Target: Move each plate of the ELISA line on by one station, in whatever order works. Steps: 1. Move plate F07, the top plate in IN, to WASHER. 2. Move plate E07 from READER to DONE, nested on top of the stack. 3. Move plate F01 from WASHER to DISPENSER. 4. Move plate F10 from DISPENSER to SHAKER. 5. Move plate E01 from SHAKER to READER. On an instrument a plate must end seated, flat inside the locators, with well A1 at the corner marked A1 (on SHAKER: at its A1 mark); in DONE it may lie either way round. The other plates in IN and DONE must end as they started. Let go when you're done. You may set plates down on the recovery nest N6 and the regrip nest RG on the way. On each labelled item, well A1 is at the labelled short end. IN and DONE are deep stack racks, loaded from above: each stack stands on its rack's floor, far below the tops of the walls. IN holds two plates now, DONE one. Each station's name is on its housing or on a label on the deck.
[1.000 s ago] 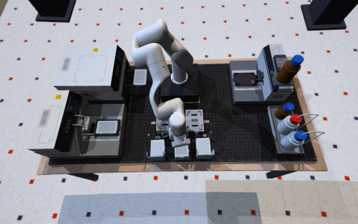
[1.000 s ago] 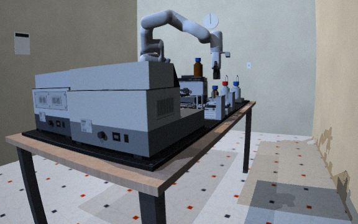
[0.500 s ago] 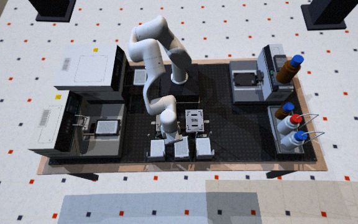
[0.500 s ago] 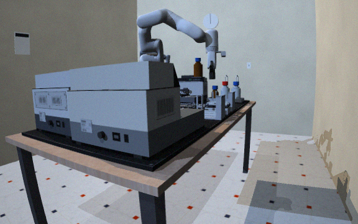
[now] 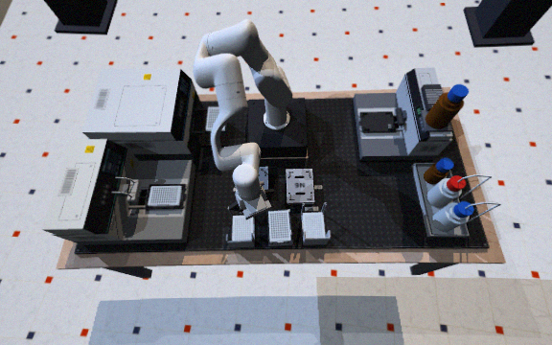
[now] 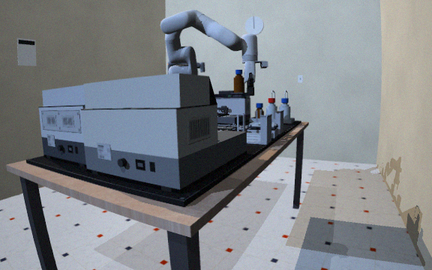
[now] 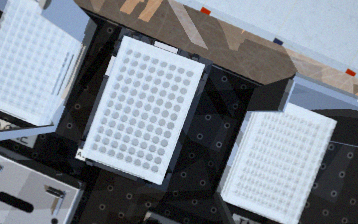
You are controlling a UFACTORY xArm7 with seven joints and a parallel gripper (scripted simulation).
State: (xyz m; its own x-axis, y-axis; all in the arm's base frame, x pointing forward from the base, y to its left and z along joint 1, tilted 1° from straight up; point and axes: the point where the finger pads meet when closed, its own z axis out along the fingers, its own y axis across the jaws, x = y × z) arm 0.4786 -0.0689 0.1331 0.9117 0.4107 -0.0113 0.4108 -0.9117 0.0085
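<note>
My hand is 390 mm to the left of the white well plate, 120 mm above it and 80 mm past it. From my hand the other things lie so: DONE label: 230 mm to the left, 220 mm below, 60 mm behind; then brown bottle: 730 mm to the left, 380 mm behind, 70 mm above.
</note>
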